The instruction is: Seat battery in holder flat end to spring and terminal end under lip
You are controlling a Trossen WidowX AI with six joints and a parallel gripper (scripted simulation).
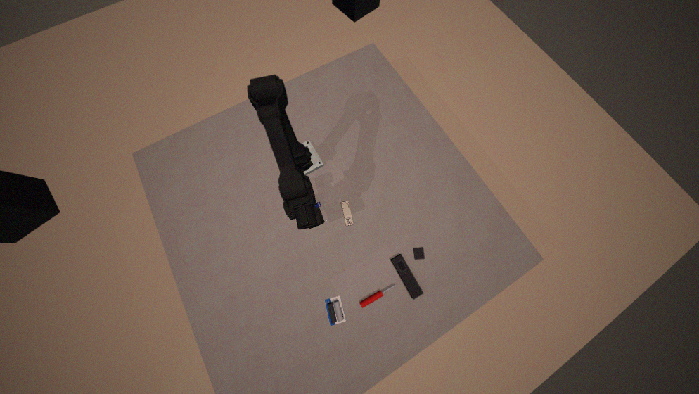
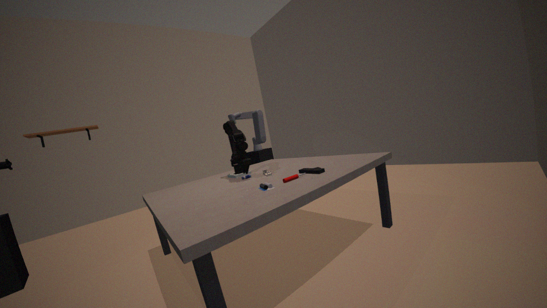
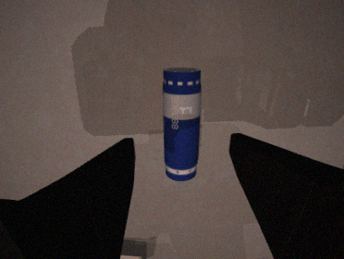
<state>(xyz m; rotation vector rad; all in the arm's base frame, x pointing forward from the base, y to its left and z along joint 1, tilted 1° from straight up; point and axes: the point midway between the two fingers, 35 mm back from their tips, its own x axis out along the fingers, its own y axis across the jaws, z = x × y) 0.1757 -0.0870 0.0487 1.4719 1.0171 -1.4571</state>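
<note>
Now: the battery 2 cm below my gripper tip. From my gripper tip the other things lie so: white battery pack (36 cm ahead, 18 cm to the right, 3 cm below); black bar-shaped device (45 cm ahead, 10 cm to the left, 2 cm below); red-handled screwdriver (42 cm ahead, 2 cm to the right, 2 cm below).
</note>
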